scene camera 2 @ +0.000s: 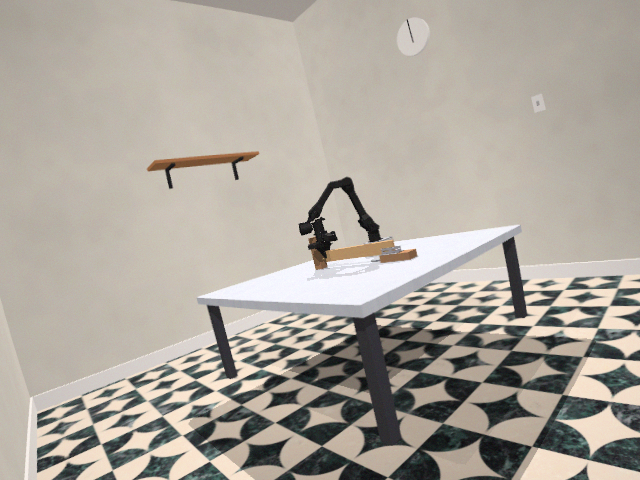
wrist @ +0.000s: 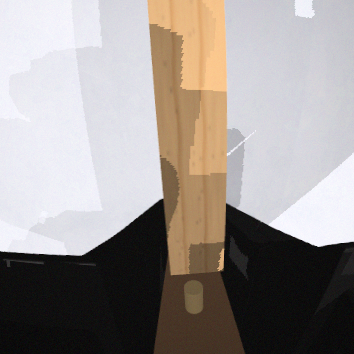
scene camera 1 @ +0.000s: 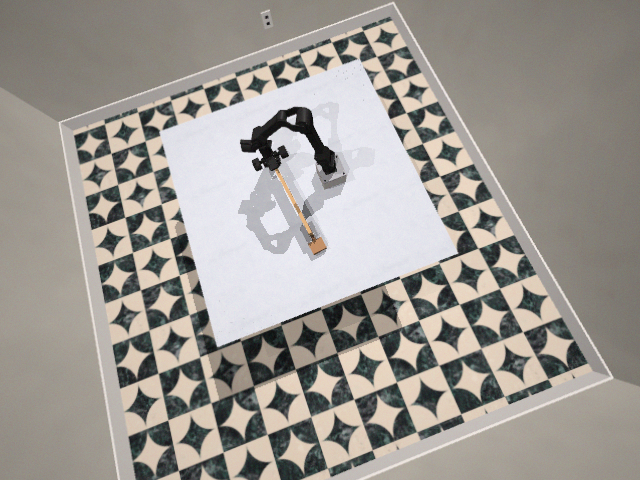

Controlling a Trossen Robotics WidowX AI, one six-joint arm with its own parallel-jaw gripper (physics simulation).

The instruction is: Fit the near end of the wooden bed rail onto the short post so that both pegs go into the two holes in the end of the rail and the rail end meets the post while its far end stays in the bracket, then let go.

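Where they show: gripper, fingertip midpoint: (scene camera 2: 327,257) (wrist: 187,206); arm's base, origin of the base link: (scene camera 2: 375,240) (scene camera 1: 329,167).
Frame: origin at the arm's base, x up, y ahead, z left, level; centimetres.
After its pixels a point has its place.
The wooden bed rail (scene camera 1: 294,204) @[z 13.2, x 1.5, y 23.8 cm] (scene camera 2: 361,250) @[z 11.8, x -1.1, y 24.5 cm] (wrist: 197,125) @[z -8.6, x 1.4, y 26.7 cm] is a long, light bar. My gripper (scene camera 1: 273,165) @[z -12.8, x -2.4, y 27.0 cm] (scene camera 2: 325,253) @[z -12.8, x -2.4, y 27.0 cm] (wrist: 187,206) @[z -12.8, x -2.4, y 27.0 cm] is shut on its near end. The short brown post (scene camera 2: 320,263) @[z -16.4, x -4.8, y 29.8 cm] (wrist: 200,337) @[z -16.3, x 1.9, y 27.7 cm] stands upright at that end. In the wrist view one pale peg (wrist: 193,298) @[z -15.4, x 0.8, y 27.4 cm] on the post shows below the rail's end face, with a small gap between them; the second peg and the holes are hidden. The rail's far end is at the grey bracket (scene camera 1: 312,237) @[z 30.4, x -3.1, y 21.1 cm] (scene camera 2: 390,250) @[z 29.7, x -3.1, y 22.2 cm]; how it sits there is too small to tell.
An orange-brown block (scene camera 1: 317,245) @[z 36.1, x -4.5, y 20.0 cm] (scene camera 2: 405,255) @[z 37.8, x -5.8, y 23.7 cm] lies at the bracket. The arm's grey base (scene camera 1: 333,179) @[z 6.9, x -0.1, y 0.3 cm] stands on the white table (scene camera 1: 248,294) @[z 47.1, x -8.0, y 62.0 cm] (scene camera 2: 289,294) @[z 17.5, x -8.0, y 75.7 cm], to one side of the rail. Shadows of the arm fall across the table top.
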